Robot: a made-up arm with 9 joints. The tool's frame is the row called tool.
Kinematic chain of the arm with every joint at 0, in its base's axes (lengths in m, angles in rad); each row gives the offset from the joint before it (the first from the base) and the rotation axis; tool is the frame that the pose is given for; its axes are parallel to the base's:
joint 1: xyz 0 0 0.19 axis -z
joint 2: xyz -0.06 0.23 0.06 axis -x
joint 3: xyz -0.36 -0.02 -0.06 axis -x
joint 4: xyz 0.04 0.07 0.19 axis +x
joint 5: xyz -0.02 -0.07 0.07 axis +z
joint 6: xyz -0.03 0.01 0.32 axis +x
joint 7: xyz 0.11 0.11 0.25 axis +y
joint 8: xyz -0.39 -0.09 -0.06 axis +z
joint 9: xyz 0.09 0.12 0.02 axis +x
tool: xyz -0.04 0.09 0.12
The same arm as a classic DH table. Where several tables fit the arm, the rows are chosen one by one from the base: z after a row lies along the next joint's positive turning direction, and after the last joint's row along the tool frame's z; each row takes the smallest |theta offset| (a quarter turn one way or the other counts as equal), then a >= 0, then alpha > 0; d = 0 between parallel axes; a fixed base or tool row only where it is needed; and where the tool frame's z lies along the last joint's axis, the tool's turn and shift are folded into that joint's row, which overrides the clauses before.
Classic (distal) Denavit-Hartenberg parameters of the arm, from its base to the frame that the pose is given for. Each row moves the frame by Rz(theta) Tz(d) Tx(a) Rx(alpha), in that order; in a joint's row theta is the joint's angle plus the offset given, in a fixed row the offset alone. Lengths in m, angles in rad.
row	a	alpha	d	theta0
base (fixed)	0	3.1416	0	0
joint 1	0.23	1.5708	-0.25	-1.5708
joint 2	-0.0632	0	0	-1.249
joint 3	0.2025	3.1416	0	0.0312
joint 4	-0.07	-1.5708	-0.4	-1.2178
joint 5	0.01	1.5708	0.39	0
joint 6	0.25	1.5708	0.08	1.5708
joint 7	0.39	-1.5708	0.02	-1.5708
joint 8	0.12	1.5708	-0.04	-1.5708
joint 9	0.09	-1.5708	0.05	0
tool (fixed)	0	0	0.12	-1.5708

